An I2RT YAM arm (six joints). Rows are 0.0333 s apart.
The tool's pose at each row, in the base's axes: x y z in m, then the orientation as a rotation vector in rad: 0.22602, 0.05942, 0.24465, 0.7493, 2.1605, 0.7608; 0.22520, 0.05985, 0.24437, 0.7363, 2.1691, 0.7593; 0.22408, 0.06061, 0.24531, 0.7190, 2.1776, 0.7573; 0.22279, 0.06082, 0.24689, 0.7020, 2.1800, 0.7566; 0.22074, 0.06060, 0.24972, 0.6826, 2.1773, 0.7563; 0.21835, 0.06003, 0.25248, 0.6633, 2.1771, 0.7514; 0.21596, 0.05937, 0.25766, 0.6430, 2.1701, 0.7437; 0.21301, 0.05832, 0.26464, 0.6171, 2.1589, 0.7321; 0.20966, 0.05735, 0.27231, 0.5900, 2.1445, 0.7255; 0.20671, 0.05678, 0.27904, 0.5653, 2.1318, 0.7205; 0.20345, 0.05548, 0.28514, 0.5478, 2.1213, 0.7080; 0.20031, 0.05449, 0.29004, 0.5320, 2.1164, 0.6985; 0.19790, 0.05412, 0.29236, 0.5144, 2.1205, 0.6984; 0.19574, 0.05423, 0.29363, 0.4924, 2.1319, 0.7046; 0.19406, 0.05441, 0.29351, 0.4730, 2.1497, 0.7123
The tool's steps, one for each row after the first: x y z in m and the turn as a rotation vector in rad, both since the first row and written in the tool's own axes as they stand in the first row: 0.00089, -0.00014, -0.00035, 0.0001, 0.0071, -0.0100; 0.00166, 0.00071, -0.00153, -0.0011, 0.0141, -0.0233; 0.00188, 0.00160, -0.00336, -0.0055, 0.0166, -0.0358; 0.00169, 0.00288, -0.00662, -0.0131, 0.0149, -0.0498; 0.00149, 0.00378, -0.01020, -0.0170, 0.0136, -0.0654; 0.00019, 0.00632, -0.01518, -0.0225, 0.0054, -0.0826; -0.00183, 0.00971, -0.02173, -0.0294, -0.0076, -0.1054; -0.00386, 0.01353, -0.02896, -0.0411, -0.0210, -0.1273; -0.00544, 0.01707, -0.03524, -0.0521, -0.0322, -0.1470; -0.00708, 0.01959, -0.04160, -0.0553, -0.0452, -0.1643; -0.00805, 0.02151, -0.04709, -0.0571, -0.0521, -0.1793; -0.00792, 0.02223, -0.05038, -0.0612, -0.0470, -0.1921; -0.00714, 0.02260, -0.05273, -0.0672, -0.0324, -0.2057; -0.00600, 0.02217, -0.05391, -0.0703, -0.0117, -0.2166
